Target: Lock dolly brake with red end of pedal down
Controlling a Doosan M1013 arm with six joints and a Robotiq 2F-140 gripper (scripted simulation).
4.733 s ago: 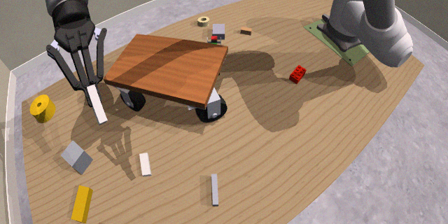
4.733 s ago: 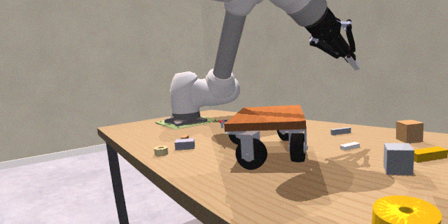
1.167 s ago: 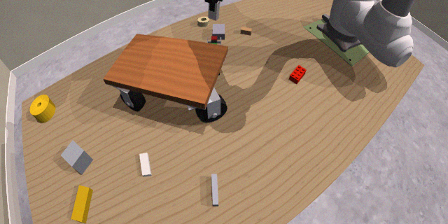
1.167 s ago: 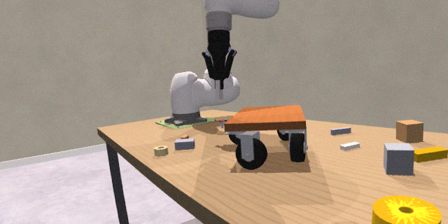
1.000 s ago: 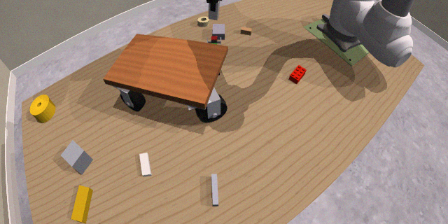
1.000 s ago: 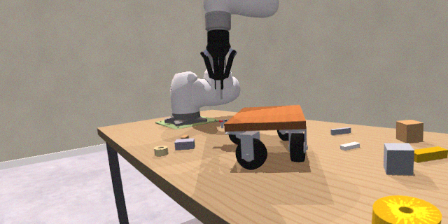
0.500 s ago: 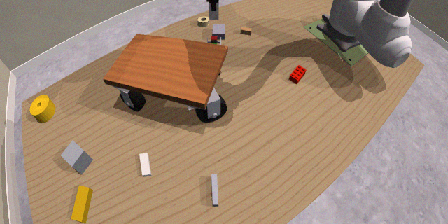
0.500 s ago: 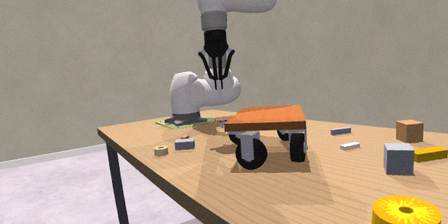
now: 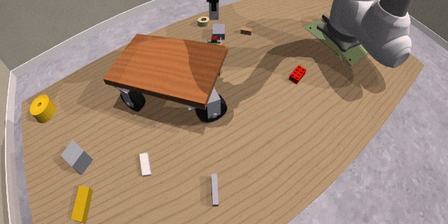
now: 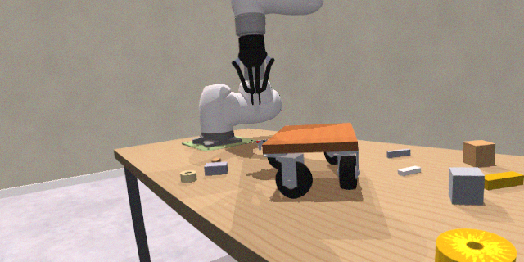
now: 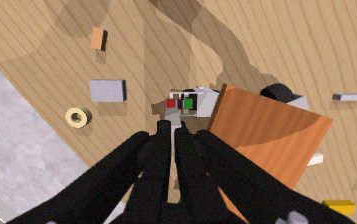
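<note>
The brake pedal lies 1 cm ahead of my hand, 1 cm to the left of it and 12 cm below it. Round my hand: cream ring (5 cm behind, 21 cm to the right, 19 cm below); then small brown block (17 cm behind, 8 cm to the right, 19 cm below); then grey block (7 cm behind, 12 cm to the right, 18 cm below).
</note>
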